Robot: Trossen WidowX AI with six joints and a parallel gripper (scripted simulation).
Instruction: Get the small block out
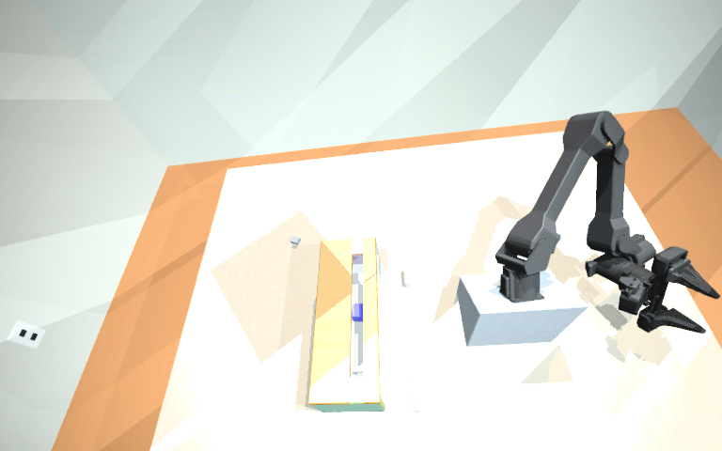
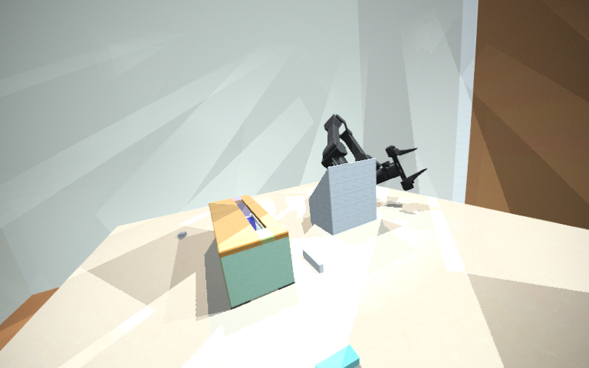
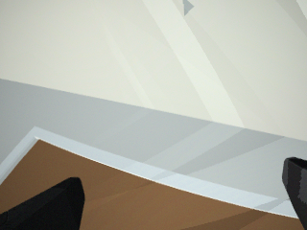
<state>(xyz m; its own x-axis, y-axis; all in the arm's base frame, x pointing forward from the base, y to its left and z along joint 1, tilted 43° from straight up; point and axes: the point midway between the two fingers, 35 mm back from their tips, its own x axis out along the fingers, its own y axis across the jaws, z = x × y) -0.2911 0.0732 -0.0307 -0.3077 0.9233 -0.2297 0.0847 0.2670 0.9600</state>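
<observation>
The long box is 630 mm ahead of my gripper tip, 150 mm to the right of it and 130 mm below it. Also, from my gripper tip: cyan block 670 mm ahead, 230 mm to the left, 190 mm below; then grey piece 820 mm ahead, 450 mm to the right, 190 mm below; then blue block 640 mm ahead, 160 mm to the right, 110 mm below.
</observation>
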